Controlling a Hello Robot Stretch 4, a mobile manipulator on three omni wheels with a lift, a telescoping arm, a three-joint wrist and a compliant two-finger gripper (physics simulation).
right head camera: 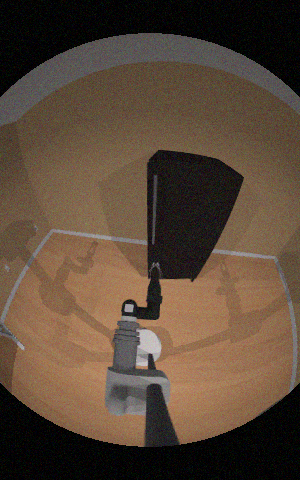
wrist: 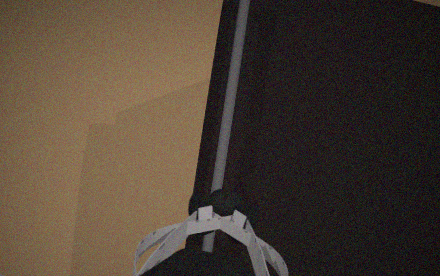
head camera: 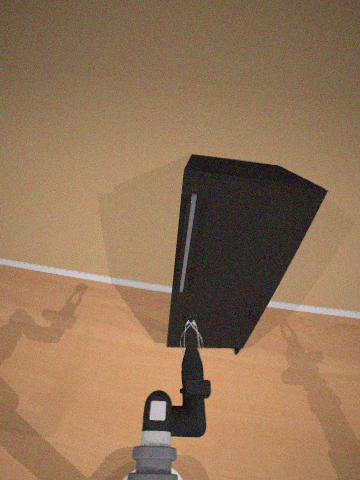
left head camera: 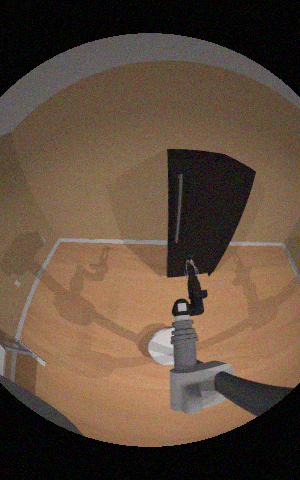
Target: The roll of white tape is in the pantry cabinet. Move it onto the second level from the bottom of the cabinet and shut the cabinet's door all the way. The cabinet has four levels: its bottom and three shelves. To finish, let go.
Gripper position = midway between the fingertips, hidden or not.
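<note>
Black pantry cabinet door: (right head camera: 187,205), (left head camera: 207,200), (wrist: 319,119). The gripper: (head camera: 190,310), (wrist: 225,206).
</note>
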